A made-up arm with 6 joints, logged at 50 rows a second.
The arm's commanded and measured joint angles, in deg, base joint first. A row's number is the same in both.
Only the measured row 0 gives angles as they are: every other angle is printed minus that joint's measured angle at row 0.
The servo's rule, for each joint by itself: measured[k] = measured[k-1] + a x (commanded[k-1-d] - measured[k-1]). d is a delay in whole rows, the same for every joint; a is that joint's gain. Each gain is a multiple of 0.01, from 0.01 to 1. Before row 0 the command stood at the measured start. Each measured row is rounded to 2 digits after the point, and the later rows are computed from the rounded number. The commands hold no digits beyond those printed.
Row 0, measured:
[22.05 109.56 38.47 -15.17 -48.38 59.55]
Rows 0 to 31, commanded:
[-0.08 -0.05 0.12 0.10 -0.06 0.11]
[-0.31 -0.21 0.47 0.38 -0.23 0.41]
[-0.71 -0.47 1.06 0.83 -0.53 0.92]
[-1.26 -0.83 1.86 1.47 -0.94 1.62]
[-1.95 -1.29 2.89 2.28 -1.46 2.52]
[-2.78 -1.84 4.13 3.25 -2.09 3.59]
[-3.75 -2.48 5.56 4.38 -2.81 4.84]
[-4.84 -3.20 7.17 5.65 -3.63 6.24]
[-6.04 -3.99 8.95 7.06 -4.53 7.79]
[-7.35 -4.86 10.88 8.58 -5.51 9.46]
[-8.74 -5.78 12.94 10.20 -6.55 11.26]
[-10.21 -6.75 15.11 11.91 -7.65 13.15]
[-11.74 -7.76 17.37 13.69 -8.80 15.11]
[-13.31 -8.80 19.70 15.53 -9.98 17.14]
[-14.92 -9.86 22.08 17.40 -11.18 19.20]
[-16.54 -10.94 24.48 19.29 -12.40 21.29]
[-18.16 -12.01 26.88 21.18 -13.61 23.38]
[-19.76 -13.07 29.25 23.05 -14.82 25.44]
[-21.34 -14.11 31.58 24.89 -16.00 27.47]
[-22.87 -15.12 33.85 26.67 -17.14 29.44]
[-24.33 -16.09 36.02 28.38 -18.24 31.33]
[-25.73 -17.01 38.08 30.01 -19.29 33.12]
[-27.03 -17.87 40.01 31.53 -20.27 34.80]
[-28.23 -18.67 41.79 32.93 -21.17 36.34]
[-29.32 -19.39 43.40 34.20 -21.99 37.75]
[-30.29 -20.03 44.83 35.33 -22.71 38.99]
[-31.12 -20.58 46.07 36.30 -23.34 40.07]
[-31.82 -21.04 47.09 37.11 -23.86 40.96]
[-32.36 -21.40 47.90 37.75 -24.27 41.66]
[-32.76 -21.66 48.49 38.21 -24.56 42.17]
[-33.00 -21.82 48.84 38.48 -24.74 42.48]
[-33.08 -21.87 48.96 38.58 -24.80 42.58]
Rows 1 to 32, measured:
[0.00 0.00 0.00 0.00 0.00 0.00]
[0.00 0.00 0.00 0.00 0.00 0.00]
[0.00 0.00 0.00 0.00 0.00 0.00]
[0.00 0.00 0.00 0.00 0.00 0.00]
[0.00 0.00 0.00 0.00 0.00 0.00]
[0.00 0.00 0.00 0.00 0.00 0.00]
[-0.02 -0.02 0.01 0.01 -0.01 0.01]
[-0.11 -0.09 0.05 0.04 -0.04 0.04]
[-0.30 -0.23 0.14 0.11 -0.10 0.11]
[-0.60 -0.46 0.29 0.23 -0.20 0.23]
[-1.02 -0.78 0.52 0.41 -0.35 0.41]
[-1.57 -1.18 0.84 0.67 -0.56 0.66]
[-2.25 -1.67 1.26 1.00 -0.83 0.99]
[-3.05 -2.25 1.79 1.42 -1.17 1.41]
[-3.98 -2.91 2.43 1.93 -1.57 1.92]
[-5.02 -3.65 3.19 2.53 -2.04 2.52]
[-6.17 -4.46 4.07 3.22 -2.58 3.22]
[-7.42 -5.33 5.06 4.00 -3.19 4.01]
[-8.76 -6.25 6.17 4.87 -3.86 4.90]
[-10.17 -7.22 7.39 5.83 -4.59 5.88]
[-11.64 -8.22 8.71 6.87 -5.38 6.95]
[-13.16 -9.25 10.13 7.99 -6.22 8.10]
[-14.71 -10.30 11.64 9.18 -7.11 9.32]
[-16.28 -11.35 13.22 10.43 -8.04 10.61]
[-17.85 -12.40 14.87 11.73 -9.00 11.96]
[-19.41 -13.43 16.58 13.07 -9.98 13.36]
[-20.94 -14.44 18.33 14.45 -10.97 14.80]
[-22.42 -15.42 20.11 15.85 -11.97 16.27]
[-23.85 -16.35 21.90 17.26 -12.97 17.75]
[-25.21 -17.23 23.69 18.67 -13.95 19.24]
[-26.48 -18.05 25.46 20.07 -14.91 20.72]
[-27.66 -18.80 27.20 21.44 -15.85 22.18]
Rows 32 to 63, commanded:
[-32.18 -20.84 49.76 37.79 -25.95 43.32]
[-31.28 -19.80 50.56 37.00 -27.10 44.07]
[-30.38 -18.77 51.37 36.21 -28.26 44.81]
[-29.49 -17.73 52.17 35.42 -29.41 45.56]
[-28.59 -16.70 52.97 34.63 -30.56 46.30]
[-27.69 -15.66 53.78 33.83 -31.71 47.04]
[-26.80 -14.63 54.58 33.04 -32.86 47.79]
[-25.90 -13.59 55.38 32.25 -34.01 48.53]
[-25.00 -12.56 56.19 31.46 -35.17 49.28]
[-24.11 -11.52 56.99 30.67 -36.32 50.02]
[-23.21 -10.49 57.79 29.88 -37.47 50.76]
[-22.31 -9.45 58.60 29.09 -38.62 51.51]
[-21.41 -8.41 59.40 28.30 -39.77 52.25]
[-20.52 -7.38 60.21 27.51 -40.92 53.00]
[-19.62 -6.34 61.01 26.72 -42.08 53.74]
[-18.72 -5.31 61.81 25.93 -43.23 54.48]
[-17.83 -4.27 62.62 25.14 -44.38 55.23]
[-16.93 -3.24 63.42 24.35 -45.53 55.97]
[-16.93 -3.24 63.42 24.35 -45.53 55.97]
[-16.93 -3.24 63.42 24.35 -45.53 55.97]
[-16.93 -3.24 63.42 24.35 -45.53 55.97]
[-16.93 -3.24 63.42 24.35 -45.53 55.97]
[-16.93 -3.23 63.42 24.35 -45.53 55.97]
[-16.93 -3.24 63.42 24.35 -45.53 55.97]
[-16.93 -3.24 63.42 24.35 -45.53 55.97]
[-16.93 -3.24 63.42 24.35 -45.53 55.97]
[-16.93 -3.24 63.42 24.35 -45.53 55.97]
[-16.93 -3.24 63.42 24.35 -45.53 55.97]
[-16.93 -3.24 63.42 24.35 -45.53 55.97]
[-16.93 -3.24 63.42 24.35 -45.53 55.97]
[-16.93 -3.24 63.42 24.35 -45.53 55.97]
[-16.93 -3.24 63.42 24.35 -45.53 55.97]
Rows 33 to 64, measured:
[-28.73 -19.48 28.90 22.78 -16.75 23.61]
[-29.69 -20.07 30.54 24.07 -17.60 25.00]
[-30.52 -20.58 32.10 25.30 -18.40 26.33]
[-31.21 -20.99 33.58 26.46 -19.14 27.60]
[-31.76 -21.31 34.95 27.54 -19.81 28.79]
[-32.17 -21.52 36.21 28.53 -20.41 29.89]
[-32.17 -21.26 37.43 29.36 -21.07 30.96]
[-31.89 -20.71 38.61 30.05 -21.79 32.01]
[-31.42 -19.97 39.76 30.60 -22.57 33.03]
[-30.82 -19.12 40.88 31.03 -23.39 34.03]
[-30.13 -18.20 41.97 31.35 -24.25 35.01]
[-29.37 -17.23 43.03 31.57 -25.15 35.97]
[-28.57 -16.24 44.07 31.70 -26.08 36.92]
[-27.74 -15.23 45.09 31.75 -27.03 37.85]
[-26.89 -14.22 46.09 31.72 -28.01 38.76]
[-26.03 -13.19 47.07 31.63 -29.01 39.66]
[-25.16 -12.16 48.03 31.47 -30.03 40.55]
[-24.28 -11.13 48.98 31.26 -31.06 41.43]
[-23.39 -10.10 49.92 30.99 -32.11 42.30]
[-22.50 -9.07 50.85 30.68 -33.17 43.16]
[-21.61 -8.03 51.76 30.32 -34.24 44.01]
[-20.71 -7.00 52.66 29.92 -35.32 44.85]
[-19.82 -5.96 53.56 29.49 -36.41 45.68]
[-18.92 -4.93 54.45 29.03 -37.50 46.50]
[-18.30 -4.29 55.26 28.61 -38.46 47.26]
[-17.88 -3.89 55.99 28.23 -39.31 47.96]
[-17.59 -3.64 56.66 27.88 -40.06 48.60]
[-17.39 -3.49 57.27 27.56 -40.72 49.19]
[-17.25 -3.39 57.82 27.27 -41.30 49.73]
[-17.15 -3.33 58.32 27.01 -41.81 50.23]
[-17.08 -3.30 58.78 26.77 -42.26 50.69]
[-17.03 -3.28 59.20 26.55 -42.65 51.11]

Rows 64 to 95, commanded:
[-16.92 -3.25 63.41 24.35 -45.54 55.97]
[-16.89 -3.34 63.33 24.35 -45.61 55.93]
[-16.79 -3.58 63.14 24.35 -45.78 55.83]
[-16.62 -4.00 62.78 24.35 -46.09 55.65]
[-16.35 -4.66 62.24 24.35 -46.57 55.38]
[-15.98 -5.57 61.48 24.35 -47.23 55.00]
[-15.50 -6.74 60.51 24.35 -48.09 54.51]
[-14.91 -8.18 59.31 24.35 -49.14 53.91]
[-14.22 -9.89 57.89 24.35 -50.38 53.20]
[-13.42 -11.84 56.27 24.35 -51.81 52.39]
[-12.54 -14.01 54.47 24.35 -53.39 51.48]
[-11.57 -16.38 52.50 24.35 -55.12 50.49]
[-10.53 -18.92 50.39 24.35 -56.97 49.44]
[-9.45 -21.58 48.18 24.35 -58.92 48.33]
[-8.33 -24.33 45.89 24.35 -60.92 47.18]
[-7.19 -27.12 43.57 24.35 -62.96 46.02]
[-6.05 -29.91 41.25 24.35 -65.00 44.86]
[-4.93 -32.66 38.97 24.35 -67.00 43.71]
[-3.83 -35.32 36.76 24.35 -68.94 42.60]
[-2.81 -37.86 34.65 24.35 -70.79 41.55]
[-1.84 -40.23 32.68 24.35 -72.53 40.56]
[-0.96 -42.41 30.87 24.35 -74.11 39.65]
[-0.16 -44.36 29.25 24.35 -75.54 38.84]
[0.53 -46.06 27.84 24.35 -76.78 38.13]
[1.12 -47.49 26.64 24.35 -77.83 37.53]
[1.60 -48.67 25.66 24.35 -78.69 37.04]
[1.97 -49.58 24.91 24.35 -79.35 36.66]
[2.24 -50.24 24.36 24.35 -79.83 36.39]
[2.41 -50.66 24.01 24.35 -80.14 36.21]
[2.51 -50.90 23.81 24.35 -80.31 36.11]
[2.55 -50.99 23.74 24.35 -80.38 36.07]
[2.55 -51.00 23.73 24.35 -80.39 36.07]
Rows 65 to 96, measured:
[-17.00 -3.26 59.58 26.35 -43.00 51.50]
[-16.98 -3.25 59.93 26.17 -43.30 51.86]
[-16.96 -3.25 60.24 26.01 -43.57 52.19]
[-16.95 -3.25 60.53 25.86 -43.81 52.49]
[-16.94 -3.25 60.79 25.72 -44.02 52.77]
[-16.94 -3.25 61.03 25.60 -44.20 53.03]
[-16.93 -3.25 61.24 25.49 -44.36 53.27]
[-16.92 -3.28 61.43 25.39 -44.51 53.48]
[-16.88 -3.39 61.58 25.30 -44.66 53.67]
[-16.80 -3.62 61.69 25.21 -44.83 53.83]
[-16.66 -4.02 61.74 25.13 -45.04 53.95]
[-16.45 -4.61 61.72 25.06 -45.30 54.03]
[-16.16 -5.42 61.61 25.00 -45.63 54.07]
[-15.77 -6.47 61.40 24.94 -46.05 54.06]
[-15.29 -7.77 61.08 24.89 -46.57 53.99]
[-14.71 -9.32 60.65 24.84 -47.20 53.86]
[-14.04 -11.10 60.09 24.80 -47.94 53.67]
[-13.27 -13.11 59.41 24.76 -48.80 53.42]
[-12.42 -15.32 58.60 24.72 -49.78 53.10]
[-11.50 -17.70 57.66 24.69 -50.88 52.72]
[-10.52 -20.22 56.60 24.66 -52.08 52.28]
[-9.49 -22.84 55.43 24.63 -53.39 51.78]
[-8.42 -25.53 54.15 24.60 -54.78 51.23]
[-7.34 -28.24 52.78 24.58 -56.25 50.63]
[-6.25 -30.93 51.34 24.56 -57.77 49.99]
[-5.18 -33.56 49.84 24.54 -59.33 49.31]
[-4.14 -36.09 48.30 24.52 -60.91 48.61]
[-3.15 -38.49 46.73 24.50 -62.49 47.89]
[-2.22 -40.72 45.16 24.49 -64.06 47.17]
[-1.37 -42.75 43.60 24.48 -65.59 46.45]
[-0.60 -44.55 42.07 24.47 -67.06 45.74]
[0.08 -46.12 40.59 24.46 -68.46 45.04]

